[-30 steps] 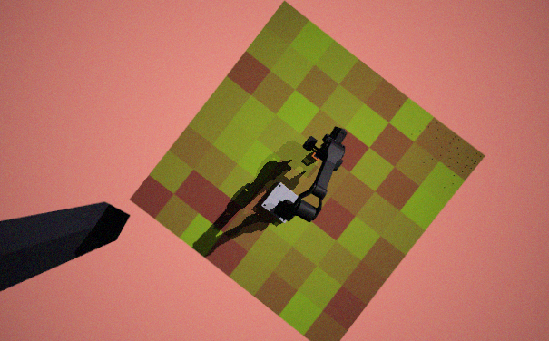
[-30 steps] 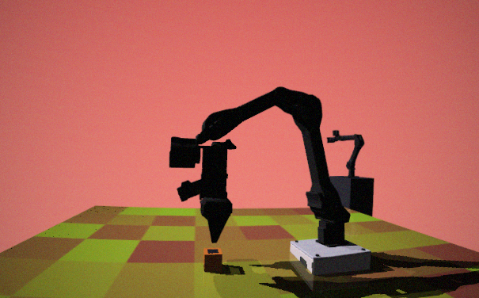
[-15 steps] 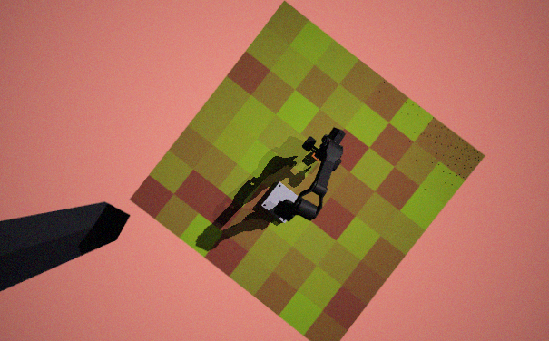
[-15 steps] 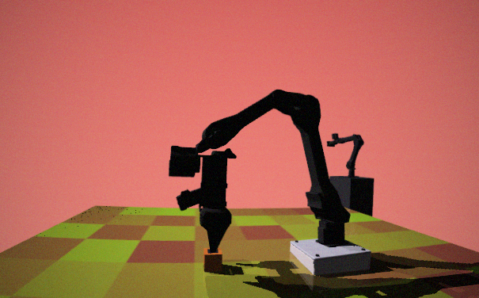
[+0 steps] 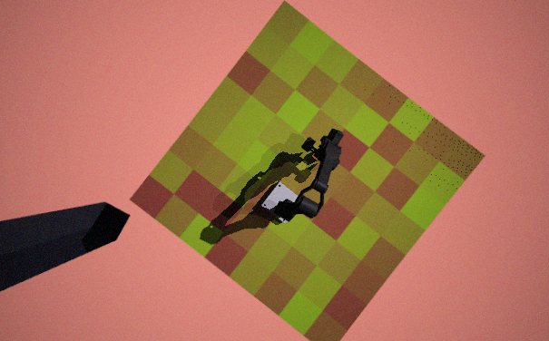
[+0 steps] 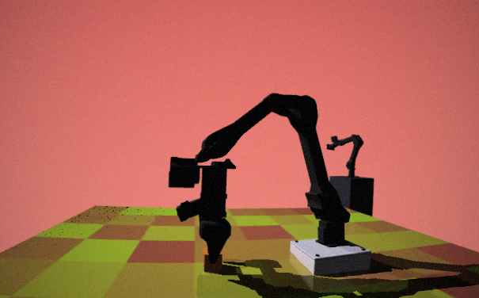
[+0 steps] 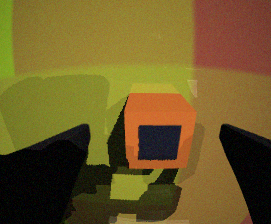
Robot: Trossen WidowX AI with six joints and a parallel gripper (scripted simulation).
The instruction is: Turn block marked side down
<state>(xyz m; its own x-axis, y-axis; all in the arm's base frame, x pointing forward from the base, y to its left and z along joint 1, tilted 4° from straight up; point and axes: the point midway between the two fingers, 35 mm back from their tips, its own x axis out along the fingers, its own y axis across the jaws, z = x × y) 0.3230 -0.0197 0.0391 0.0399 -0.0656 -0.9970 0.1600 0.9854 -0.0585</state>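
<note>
Right now the block is right at my gripper tip.
</note>
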